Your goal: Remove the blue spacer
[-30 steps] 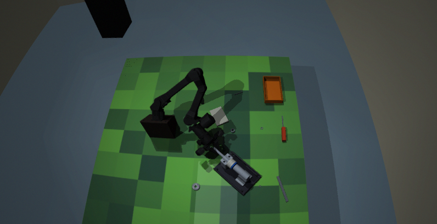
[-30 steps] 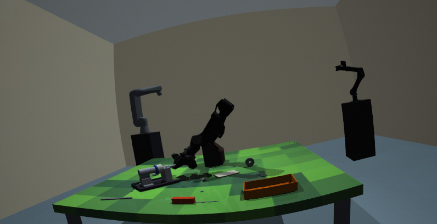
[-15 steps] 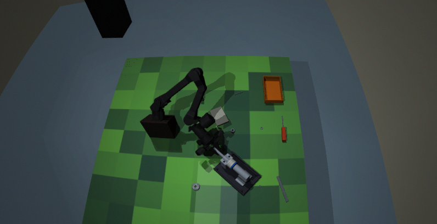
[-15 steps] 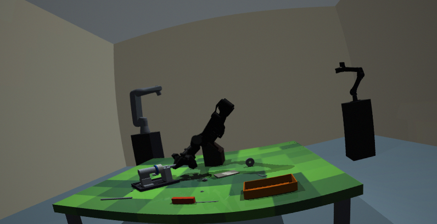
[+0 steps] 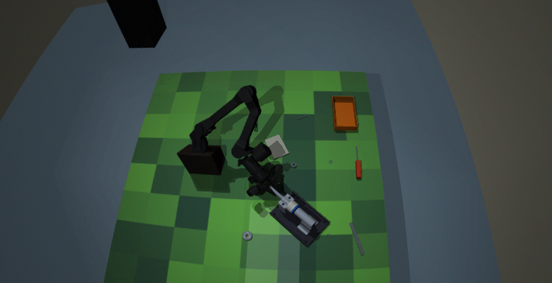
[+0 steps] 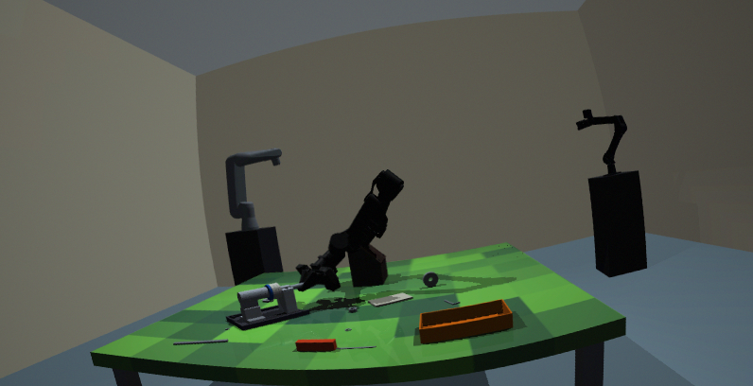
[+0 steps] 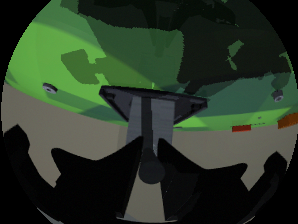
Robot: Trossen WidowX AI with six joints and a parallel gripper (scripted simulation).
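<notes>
Right now my gripper tip is 30 mm short of the shaft, 20 mm to the left of it and 20 mm below it. Also, from my gripper tip: white plate (50 mm behind, 280 mm to the left, 60 mm below); blue spacer (90 mm ahead, 60 mm to the right, 20 mm above); red-handled screwdriver (360 mm ahead, 230 mm to the left, 60 mm below).
</notes>
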